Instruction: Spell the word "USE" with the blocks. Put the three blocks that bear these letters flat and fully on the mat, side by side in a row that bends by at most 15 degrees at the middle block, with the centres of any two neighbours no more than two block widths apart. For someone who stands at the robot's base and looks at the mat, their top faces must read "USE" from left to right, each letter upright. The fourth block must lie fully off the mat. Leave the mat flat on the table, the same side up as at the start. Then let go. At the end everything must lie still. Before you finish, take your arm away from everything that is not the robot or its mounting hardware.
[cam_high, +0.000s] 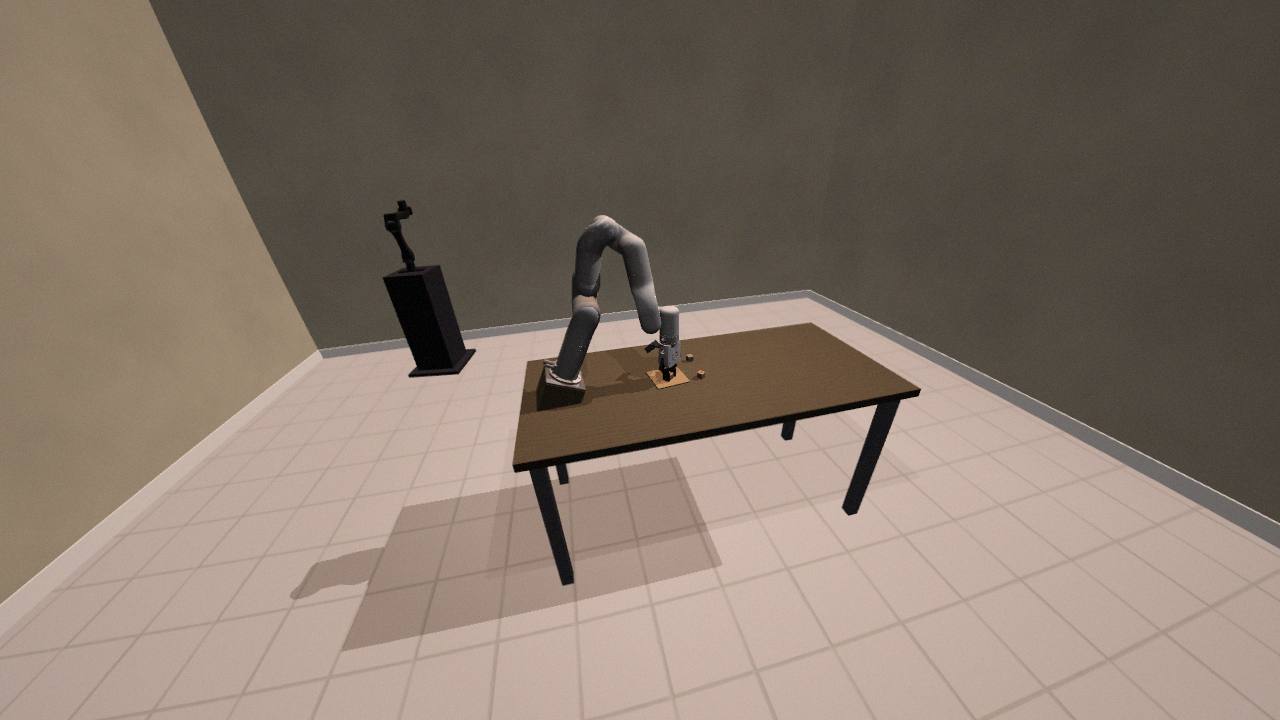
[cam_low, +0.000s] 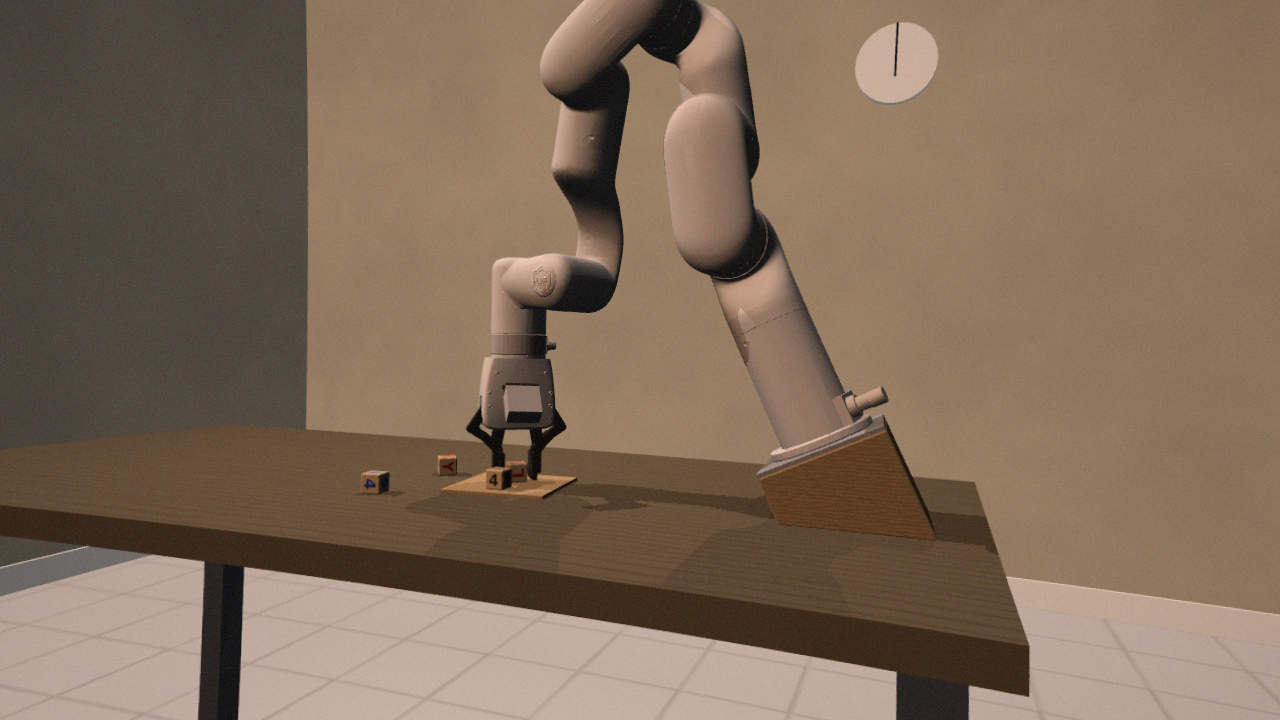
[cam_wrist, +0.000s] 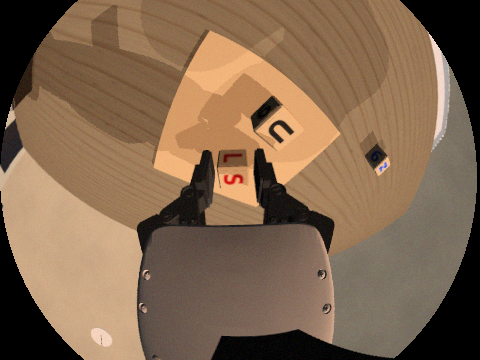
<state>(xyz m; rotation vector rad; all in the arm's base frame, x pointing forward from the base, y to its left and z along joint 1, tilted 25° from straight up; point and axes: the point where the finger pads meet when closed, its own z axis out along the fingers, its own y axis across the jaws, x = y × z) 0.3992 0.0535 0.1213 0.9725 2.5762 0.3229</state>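
Now: hand 2 cm to the right of the tan mat, 2 cm above it and 1 cm past it.
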